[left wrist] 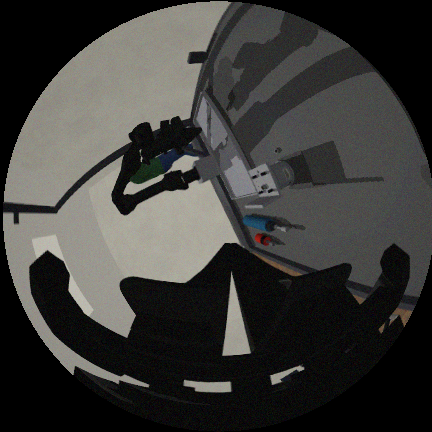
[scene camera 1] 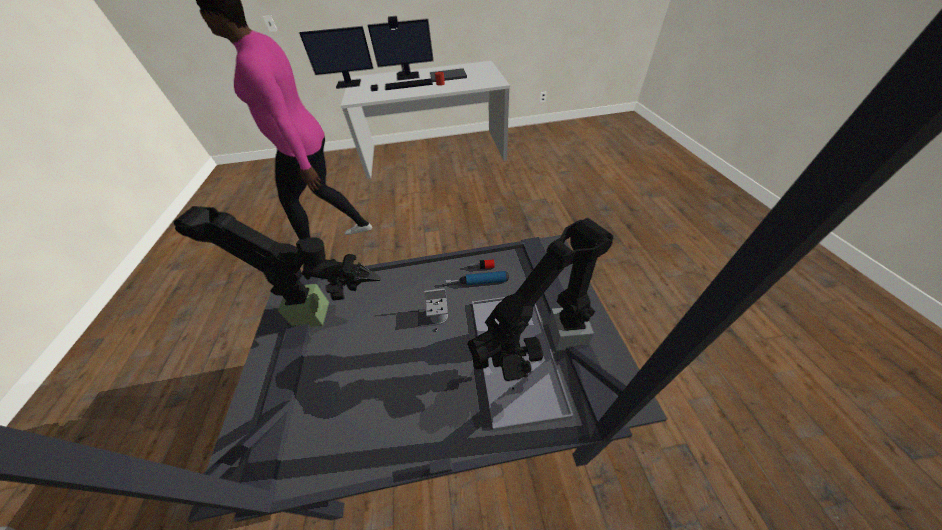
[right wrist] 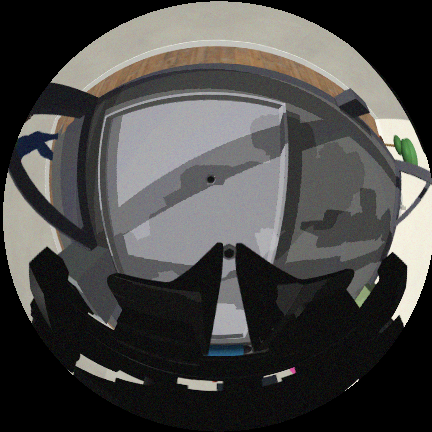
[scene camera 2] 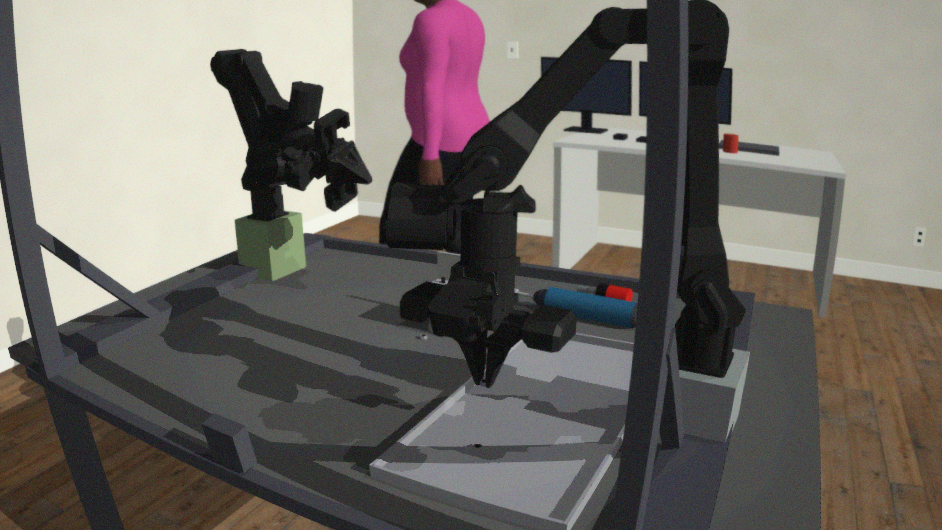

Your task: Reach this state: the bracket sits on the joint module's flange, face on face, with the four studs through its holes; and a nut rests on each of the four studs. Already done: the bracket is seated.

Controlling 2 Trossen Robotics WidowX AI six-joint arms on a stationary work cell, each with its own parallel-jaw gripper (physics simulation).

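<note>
The bracket sits on the joint module; dark studs show through its plate. I cannot tell which studs carry nuts. In scene camera 2 my right arm mostly hides it. My right gripper points down over the tray, shut on a small dark nut at its fingertips. Another nut lies in the tray. A small nut-like piece lies on the table beside the module. My left gripper is shut and empty, raised at the left.
The light tray has a raised rim. A blue screwdriver and a red one lie behind it. Dark frame posts stand at the table's front corners.
</note>
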